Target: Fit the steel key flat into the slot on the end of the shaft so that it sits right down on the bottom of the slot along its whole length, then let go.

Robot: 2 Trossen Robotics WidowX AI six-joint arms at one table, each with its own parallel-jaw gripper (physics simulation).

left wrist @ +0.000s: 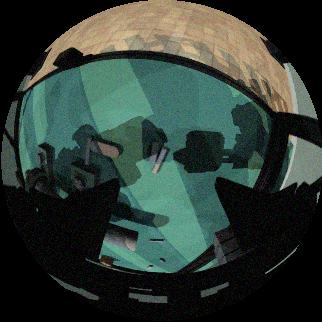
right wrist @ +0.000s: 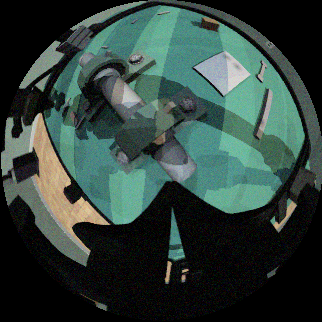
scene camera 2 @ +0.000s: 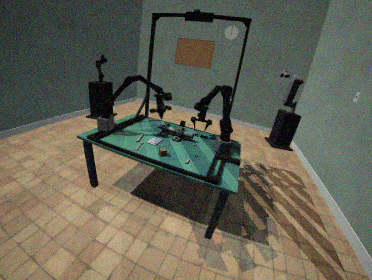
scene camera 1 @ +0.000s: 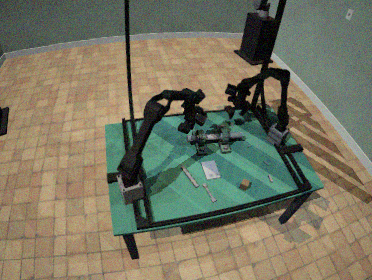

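Pixels of known places: left gripper, fingertip midpoint: (left wrist: 168, 183) (right wrist: 49, 100) (scene camera 2: 199, 129) (scene camera 1: 235, 117); right gripper, fingertip midpoint: (right wrist: 170, 185) (scene camera 2: 161, 119) (scene camera 1: 191, 129); left arm's base at its link origin: (scene camera 2: 224, 139) (scene camera 1: 280, 128); right arm's base at its link origin: (scene camera 2: 105, 117) (scene camera 1: 129, 180).
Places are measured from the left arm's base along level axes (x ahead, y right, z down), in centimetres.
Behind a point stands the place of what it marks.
The grey shaft (scene camera 1: 215, 137) @[x 35.7, y 24.0, z 4.7 cm] (right wrist: 177, 162) @[x 46.8, y 32.7, z 3.9 cm] lies across two bearing blocks near the back of the table. One shaft end (left wrist: 120, 239) @[x 21.8, y 18.5, z 4.5 cm] shows low in the left wrist view; its slot cannot be made out. A flat, round-ended metal piece (left wrist: 107, 148) @[x 19.4, y 31.3, z 9.8 cm], probably the key, shows left of centre in the left wrist view, beyond the left finger. Whether it touches anything is unclear. My left gripper (left wrist: 168, 183) @[x 12.2, y 27.3, z 4.0 cm] (scene camera 2: 201, 125) @[x 12.2, y 27.3, z 4.0 cm] is open and empty, above the table near the right end of the shaft. My right gripper (right wrist: 170, 185) @[x 46.4, y 33.6, z -0.9 cm] (scene camera 2: 161, 114) @[x 46.4, y 33.6, z -0.9 cm] is shut and empty, above the shaft's left end.
Two thin bars (left wrist: 160, 161) @[x 12.8, y 27.3, z 10.2 cm] lie close together beyond the left fingers. A pale plate (scene camera 1: 210, 169) @[x 51.4, y 12.3, z 10.2 cm] (right wrist: 222, 72) @[x 50.8, y 13.7, z 10.2 cm], a long bar (scene camera 1: 190, 177) @[x 63.6, y 15.4, z 9.8 cm] (right wrist: 264, 114) @[x 62.6, y 17.8, z 9.8 cm], a wrench-like piece (scene camera 1: 209, 193) @[x 63.0, y 2.1, z 10.4 cm] (right wrist: 262, 71) @[x 62.5, y 3.6, z 10.3 cm] and an orange-brown block (scene camera 1: 245, 184) @[x 46.8, y -8.2, z 6.8 cm] (right wrist: 210, 23) @[x 46.0, y -5.4, z 7.6 cm] lie in front of the shaft.
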